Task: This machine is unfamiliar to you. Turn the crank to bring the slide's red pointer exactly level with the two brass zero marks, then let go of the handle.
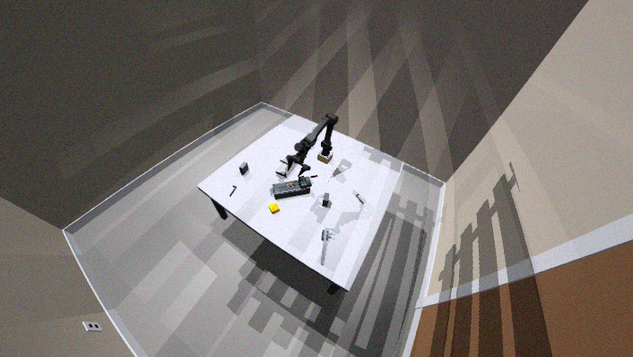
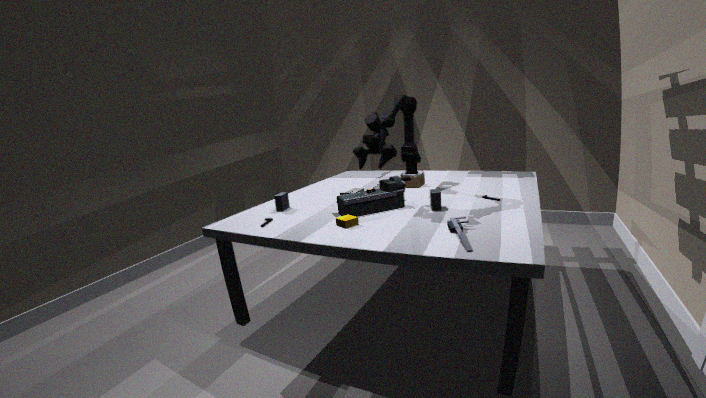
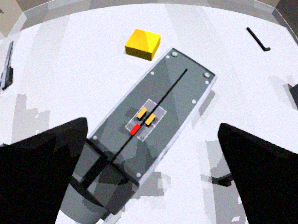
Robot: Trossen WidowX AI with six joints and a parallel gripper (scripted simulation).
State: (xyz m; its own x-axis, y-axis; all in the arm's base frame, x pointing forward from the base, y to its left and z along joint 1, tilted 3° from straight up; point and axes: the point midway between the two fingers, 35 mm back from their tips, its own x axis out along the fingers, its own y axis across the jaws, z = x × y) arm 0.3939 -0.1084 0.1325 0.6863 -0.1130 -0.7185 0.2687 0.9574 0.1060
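Right now my gripper tip is 100 mm past the dark crank handle, 130 mm to the right of it and 70 mm above it. Also, from my gripper tip: yellow block: 220 mm ahead, 40 mm to the right, 160 mm below; red pointer: 20 mm ahead, 10 mm to the left, 90 mm below.
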